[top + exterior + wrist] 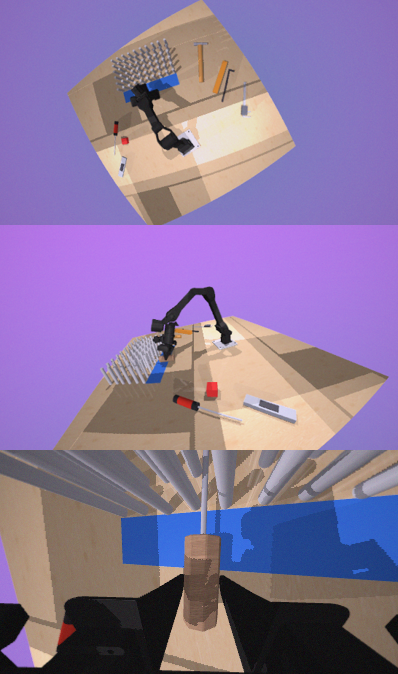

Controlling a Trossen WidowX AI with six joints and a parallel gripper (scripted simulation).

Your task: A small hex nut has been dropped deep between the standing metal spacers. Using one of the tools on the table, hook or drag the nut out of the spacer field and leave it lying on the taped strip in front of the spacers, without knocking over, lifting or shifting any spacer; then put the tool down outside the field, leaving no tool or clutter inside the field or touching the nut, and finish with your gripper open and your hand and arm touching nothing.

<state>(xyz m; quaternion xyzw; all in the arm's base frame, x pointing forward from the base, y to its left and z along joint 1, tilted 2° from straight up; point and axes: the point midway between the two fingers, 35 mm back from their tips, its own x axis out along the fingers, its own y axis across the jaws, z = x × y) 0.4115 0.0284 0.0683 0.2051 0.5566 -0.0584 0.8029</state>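
The blue taped strip is 6 cm to the right of my gripper tip, 3 cm below it and 3 cm ahead of it. Also, from my gripper tip: red cube 31 cm to the left, 15 cm behind, 1 cm below; then orange bar 47 cm to the right, 20 cm behind, 2 cm below; then thin metal rod tool 10 cm ahead, 4 cm to the right.
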